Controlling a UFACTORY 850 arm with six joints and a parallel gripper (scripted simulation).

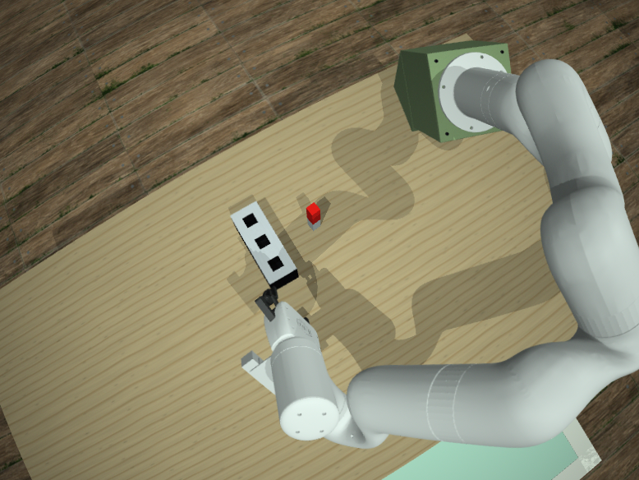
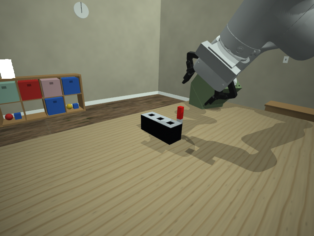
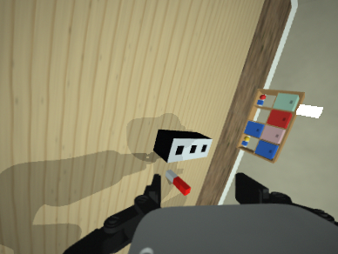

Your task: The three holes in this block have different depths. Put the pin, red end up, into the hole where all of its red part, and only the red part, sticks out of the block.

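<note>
Now: hand 19 cm past the pin, 18 cm to the left of it and 15 cm above it. From my hand the other things lie so: block (19 cm to the right, 19 cm below, 5 cm behind).
</note>
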